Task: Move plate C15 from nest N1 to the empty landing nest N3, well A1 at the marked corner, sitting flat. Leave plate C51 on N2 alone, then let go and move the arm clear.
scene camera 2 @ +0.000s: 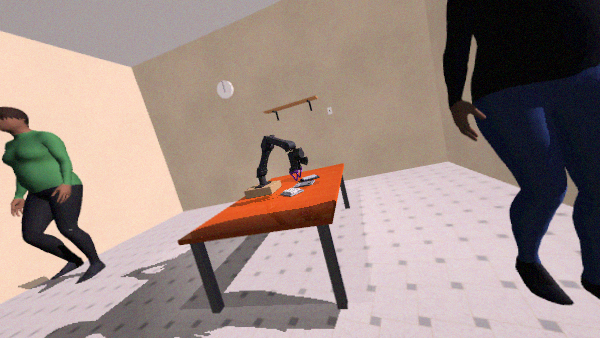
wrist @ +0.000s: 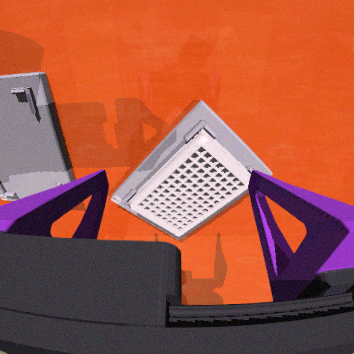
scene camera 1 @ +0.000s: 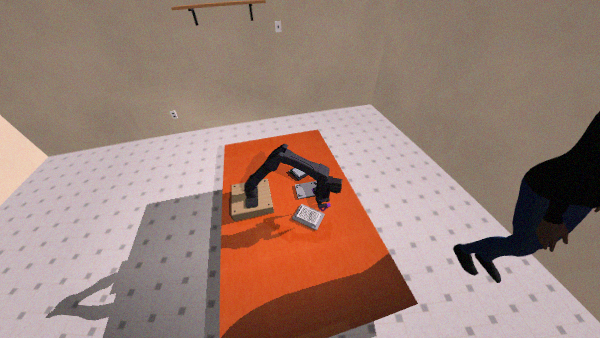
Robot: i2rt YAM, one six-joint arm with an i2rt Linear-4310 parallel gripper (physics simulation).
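A white well plate (scene camera 1: 309,215) (scene camera 2: 292,191) (wrist: 192,185) sits in the grey nest nearest scene camera 1. A second plate (scene camera 1: 298,172) (scene camera 2: 310,177) sits on the far nest. No label is legible, so I cannot tell which is C15 and which C51. The empty landing nest N3 (scene camera 1: 303,190) (scene camera 2: 304,184) (wrist: 25,140), grey with raised corner clips, lies between them, at the left of the wrist view. My gripper (scene camera 1: 325,205) (scene camera 2: 297,175) (wrist: 178,177) is open and empty, above the near plate, its purple fingertips spread to either side; the right tip overlaps the nest's right corner in the wrist view.
The arm stands on a tan base block (scene camera 1: 239,212) (scene camera 2: 255,192) on the orange table (scene camera 1: 270,285) (scene camera 2: 300,207). A person in black and blue (scene camera 1: 545,190) (scene camera 2: 540,125) stands beyond the table, and one in green (scene camera 2: 40,160) stands at left. Shadows cross the table.
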